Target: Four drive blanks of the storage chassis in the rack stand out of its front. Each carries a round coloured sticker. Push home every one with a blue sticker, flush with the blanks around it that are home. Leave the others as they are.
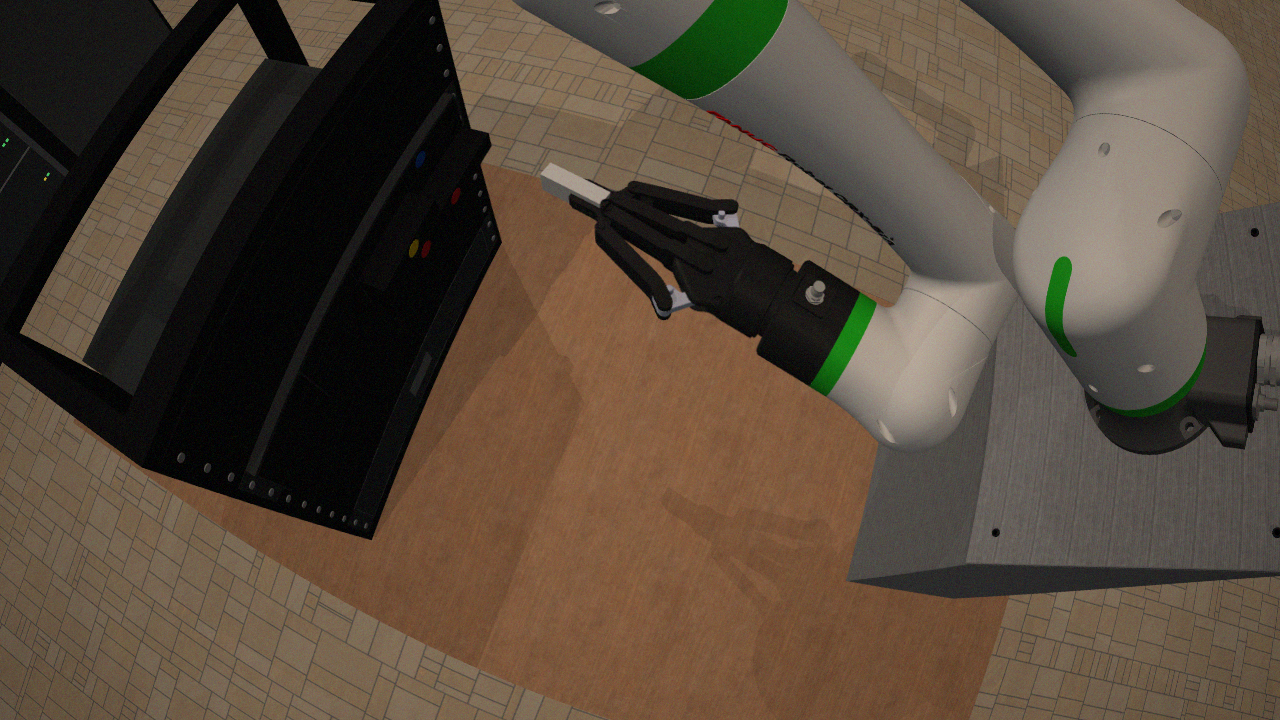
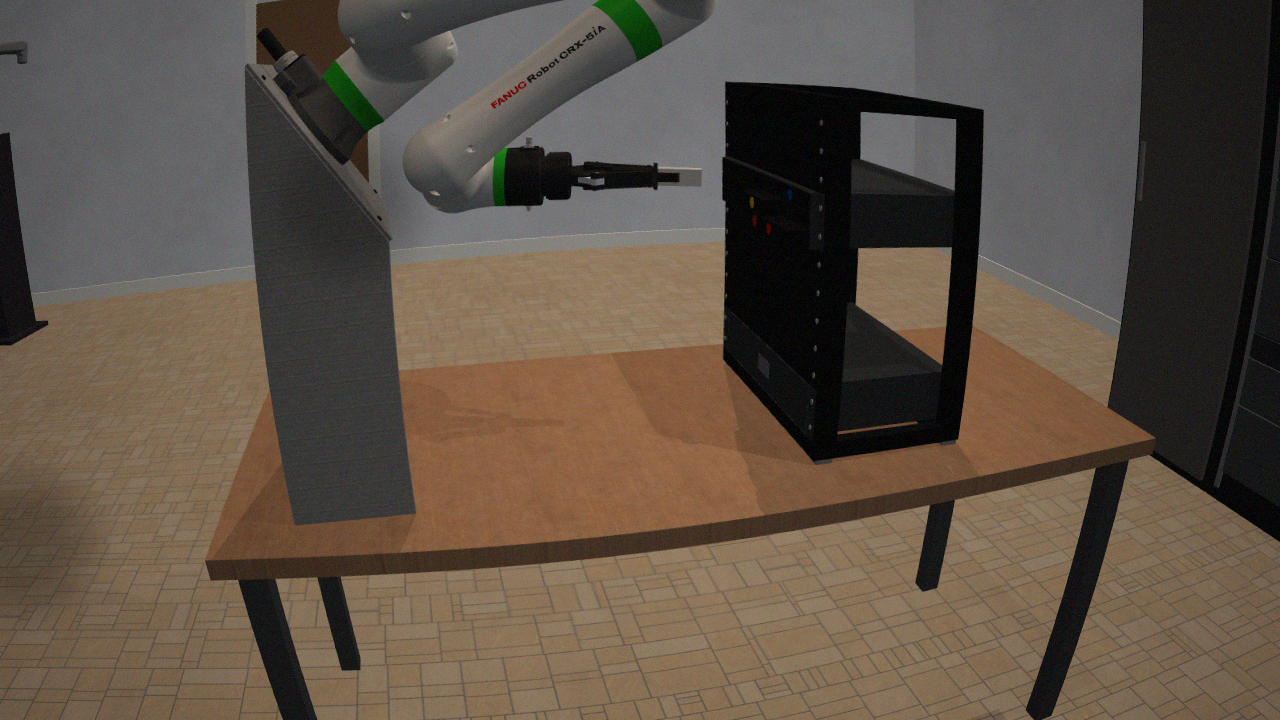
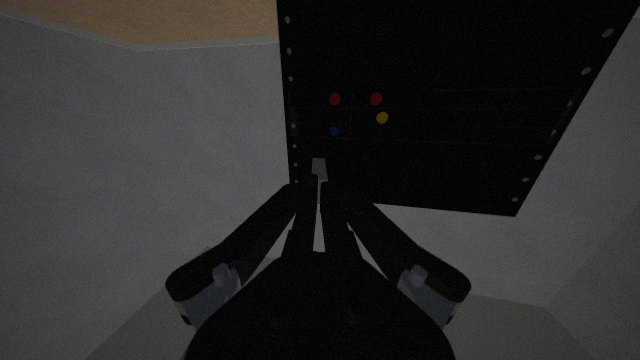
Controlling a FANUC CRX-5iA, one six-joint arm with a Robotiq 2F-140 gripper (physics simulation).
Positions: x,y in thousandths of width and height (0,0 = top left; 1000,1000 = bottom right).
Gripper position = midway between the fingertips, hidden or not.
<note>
In view: my gripper (image 1: 427,245) and a black rack (image 1: 215,472).
The black rack shows as well in image 2 (image 2: 625,281) and in image 3 (image 3: 721,315). My gripper also shows in image 2 (image 2: 548,247) and in image 3 (image 3: 498,468).
</note>
